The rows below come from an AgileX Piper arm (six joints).
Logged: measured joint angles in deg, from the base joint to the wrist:
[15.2, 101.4, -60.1, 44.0, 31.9, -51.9]
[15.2, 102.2, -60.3, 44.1, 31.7, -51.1]
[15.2, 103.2, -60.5, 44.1, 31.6, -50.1]
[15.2, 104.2, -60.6, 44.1, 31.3, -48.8]
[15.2, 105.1, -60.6, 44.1, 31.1, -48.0]
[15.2, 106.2, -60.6, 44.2, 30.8, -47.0]
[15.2, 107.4, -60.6, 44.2, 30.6, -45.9]
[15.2, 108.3, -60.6, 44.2, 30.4, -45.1]
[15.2, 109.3, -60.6, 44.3, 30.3, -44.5]
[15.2, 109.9, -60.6, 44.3, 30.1, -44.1]
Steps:
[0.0, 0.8, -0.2, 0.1, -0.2, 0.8]
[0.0, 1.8, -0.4, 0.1, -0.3, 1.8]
[0.0, 2.8, -0.5, 0.1, -0.6, 3.1]
[0.0, 3.7, -0.5, 0.1, -0.8, 3.9]
[0.0, 4.8, -0.5, 0.2, -1.1, 4.9]
[0.0, 6.0, -0.5, 0.2, -1.3, 6.0]
[0.0, 6.9, -0.5, 0.2, -1.5, 6.8]
[0.0, 7.9, -0.5, 0.3, -1.6, 7.4]
[0.0, 8.5, -0.5, 0.3, -1.8, 7.8]

